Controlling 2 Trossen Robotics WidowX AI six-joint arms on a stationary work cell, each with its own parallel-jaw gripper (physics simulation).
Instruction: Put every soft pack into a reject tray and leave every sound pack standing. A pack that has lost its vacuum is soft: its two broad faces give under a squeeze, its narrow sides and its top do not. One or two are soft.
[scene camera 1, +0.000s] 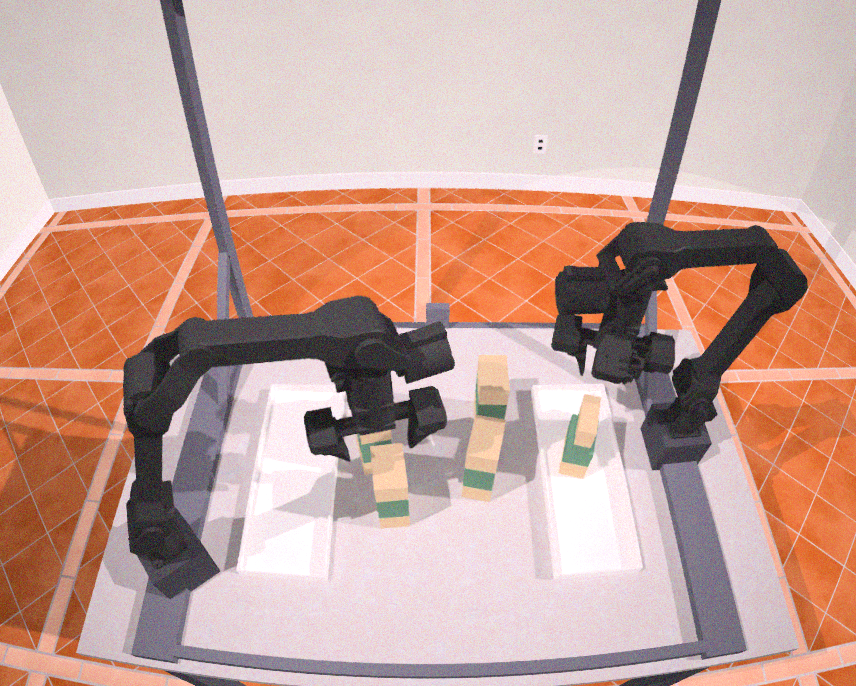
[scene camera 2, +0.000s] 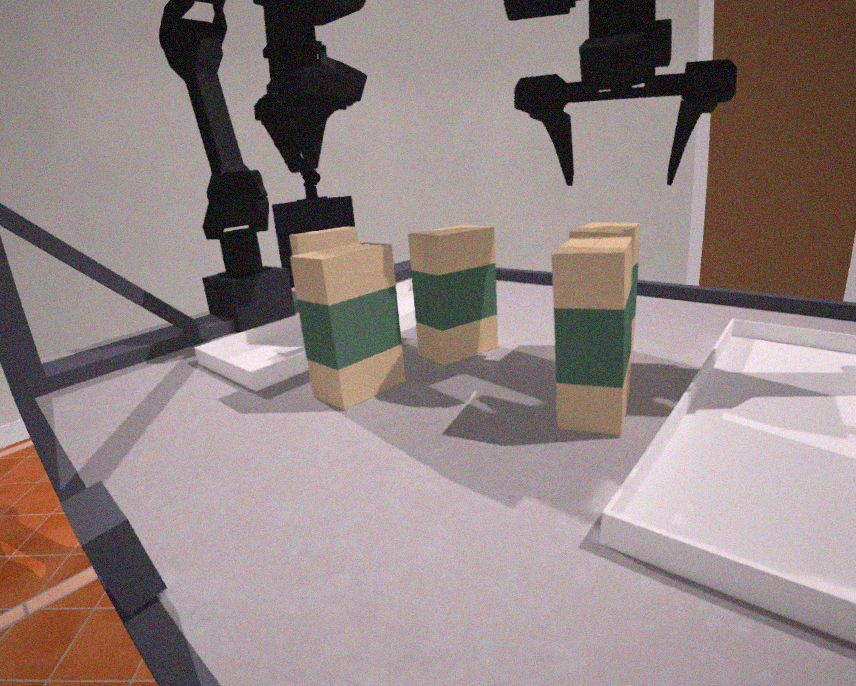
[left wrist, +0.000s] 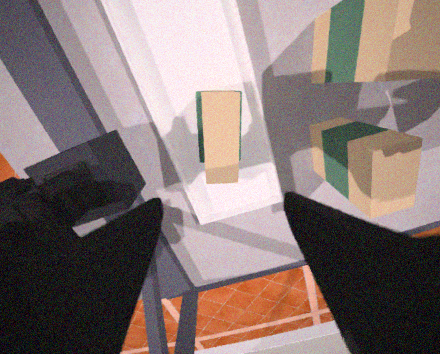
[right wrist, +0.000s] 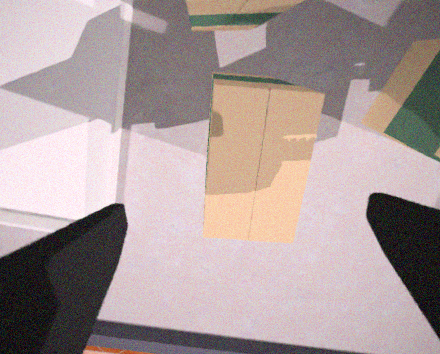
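Where they show: left gripper, fingertip midpoint: (scene camera 2: 303, 171) (left wrist: 223, 202); right gripper, fingertip midpoint: (scene camera 1: 379, 452) (scene camera 2: 618, 185) (right wrist: 246, 209); left arm's base, origin of the base link: (scene camera 1: 682, 423) (scene camera 2: 244, 272) (left wrist: 77, 189); right arm's base, origin of the base link: (scene camera 1: 164, 544).
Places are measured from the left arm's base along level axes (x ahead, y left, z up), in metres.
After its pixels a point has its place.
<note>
One tan pack with a green band (scene camera 1: 582, 437) {x 0.221, y 0.048, z 0.048 m} (left wrist: 220, 135) {x 0.205, y 0.017, z 0.064 m} stands upright in the right-hand tray (scene camera 1: 600, 546) {x 0.183, y 0.195, z -0.077 m} (left wrist: 195, 45) {x 0.208, y 0.112, z -0.076 m} of scene camera 1. Back middle pack (scene camera 1: 493, 378) {x 0.361, y -0.073, z 0.061 m} (scene camera 2: 453, 292) (left wrist: 385, 175) {x 0.348, y -0.076, z 0.061 m}, front middle pack (scene camera 1: 484, 457) (scene camera 2: 350, 328), front left pack (scene camera 1: 390, 485) (scene camera 2: 591, 335) and back left pack (scene camera 1: 372, 446) {x 0.561, y 0.062, z 0.061 m} (right wrist: 260, 165) {x 0.535, y 0.094, z 0.061 m} stand on the table. My right gripper (scene camera 1: 380, 450) {x 0.546, y 0.099, z 0.101 m} (scene camera 2: 620, 182) {x 0.546, y 0.099, z 0.101 m} (right wrist: 246, 209) {x 0.546, y 0.099, z 0.101 m} is open and empty, above the back left pack. My left gripper (scene camera 1: 605, 375) {x 0.198, y -0.002, z 0.140 m} (scene camera 2: 310, 184) {x 0.198, y -0.002, z 0.140 m} (left wrist: 223, 202) {x 0.198, y -0.002, z 0.140 m} is open and empty, raised behind the right-hand tray.
The left-hand tray (scene camera 1: 282, 557) {x 0.721, y 0.202, z -0.076 m} (scene camera 2: 750, 464) {x 0.696, y -0.039, z -0.076 m} (right wrist: 50, 190) {x 0.705, y 0.204, z -0.076 m} of scene camera 1 lies just left of the two left packs and holds no pack. A dark frame rail (scene camera 1: 443, 669) {x 0.458, y 0.393, z -0.059 m} runs along the table's front edge. The two middle packs stand close together.
</note>
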